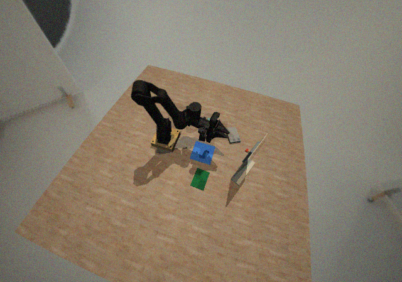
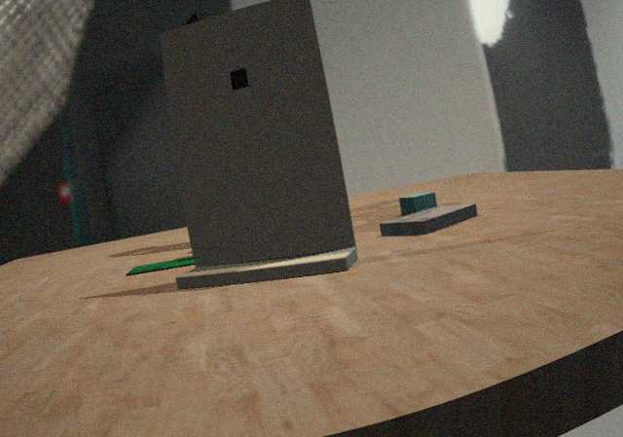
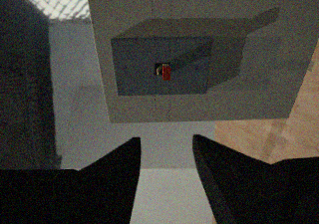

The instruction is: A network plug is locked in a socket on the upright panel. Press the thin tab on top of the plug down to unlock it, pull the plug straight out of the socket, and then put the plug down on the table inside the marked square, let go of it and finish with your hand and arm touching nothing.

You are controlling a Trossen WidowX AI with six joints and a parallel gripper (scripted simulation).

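Right now my gripper tip is 11 cm short of the red plug and 6 cm to the left of it. Also, from my gripper tip: upright panel: 12 cm ahead, 7 cm to the right, 7 cm below; then flat grey slab: 19 cm below, 14 cm to the left, 5 cm ahead; then blue square: 19 cm below, 10 cm behind, 3 cm to the right.
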